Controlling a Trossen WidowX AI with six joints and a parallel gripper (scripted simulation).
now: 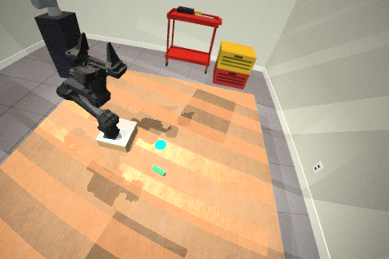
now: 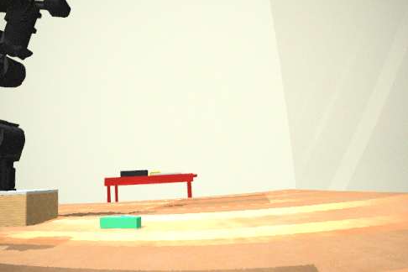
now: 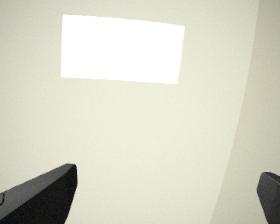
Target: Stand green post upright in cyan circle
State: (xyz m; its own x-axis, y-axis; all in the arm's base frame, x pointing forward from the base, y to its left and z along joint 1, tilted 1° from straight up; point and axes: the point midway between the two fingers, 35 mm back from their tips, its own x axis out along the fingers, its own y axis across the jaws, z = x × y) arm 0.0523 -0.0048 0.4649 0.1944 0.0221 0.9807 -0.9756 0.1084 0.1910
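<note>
The green post lies 550 mm below my gripper tip, 210 mm ahead of it and 110 mm to the right of it. From my gripper tip the other things lie so: cyan circle (560 mm below, 190 mm ahead, 30 mm to the left).
</note>
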